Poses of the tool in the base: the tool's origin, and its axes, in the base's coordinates. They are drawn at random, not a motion.
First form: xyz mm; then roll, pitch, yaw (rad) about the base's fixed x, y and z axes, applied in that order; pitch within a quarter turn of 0, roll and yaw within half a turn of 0.
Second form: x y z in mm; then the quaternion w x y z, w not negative. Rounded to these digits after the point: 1 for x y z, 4 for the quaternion.
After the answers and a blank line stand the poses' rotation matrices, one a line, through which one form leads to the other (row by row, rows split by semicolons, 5 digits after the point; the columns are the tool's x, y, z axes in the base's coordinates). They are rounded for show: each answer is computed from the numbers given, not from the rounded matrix.
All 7 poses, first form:
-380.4 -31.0 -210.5 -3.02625 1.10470 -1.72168
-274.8 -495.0 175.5 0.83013 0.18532 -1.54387
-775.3 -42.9 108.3 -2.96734 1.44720 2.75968
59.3 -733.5 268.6 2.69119 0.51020 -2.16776
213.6 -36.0 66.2 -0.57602 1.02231 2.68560
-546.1 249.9 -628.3 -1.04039 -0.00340 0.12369
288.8 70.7 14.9 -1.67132 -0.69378 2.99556
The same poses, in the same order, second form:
-380.4 -31.0 -210.5 0.4292 -0.5310 0.6643 0.3042
-274.8 -495.0 175.5 0.6269 0.3468 -0.2194 -0.6623
-775.3 -42.9 108.3 0.6352 0.1983 0.7221 -0.1892
59.3 -733.5 268.6 0.1163 -0.4911 0.8072 0.3061
213.6 -36.0 66.2 0.0537 -0.5129 -0.1353 0.8460
-546.1 249.9 -628.3 0.8661 -0.4960 -0.0322 0.0528
288.8 70.7 14.9 0.2975 0.1765 -0.7123 0.6107

-0.06755 -0.96662 0.24717; -0.44430 0.25096 0.86001; -0.89333 -0.05172 -0.44642
0.02646 0.67820 -0.73440; -0.98252 -0.11777 -0.14416; -0.18426 0.72538 0.66323
-0.11440 0.52671 0.84231; 0.04595 0.84978 -0.52513; -0.99237 -0.02137 -0.12141
-0.49054 -0.86407 -0.11289; -0.72172 0.33025 0.60832; -0.48835 0.37989 -0.78562
-0.46812 0.04800 -0.88236; 0.22960 -0.95762 -0.17391; -0.85331 -0.28400 0.43726
0.99235 -0.05950 -0.10813; 0.12337 0.50238 0.85580; 0.00340 -0.86260 0.50588
-0.76065 -0.61485 -0.20827; 0.11188 0.19187 -0.97502; 0.63945 -0.76495 -0.07716

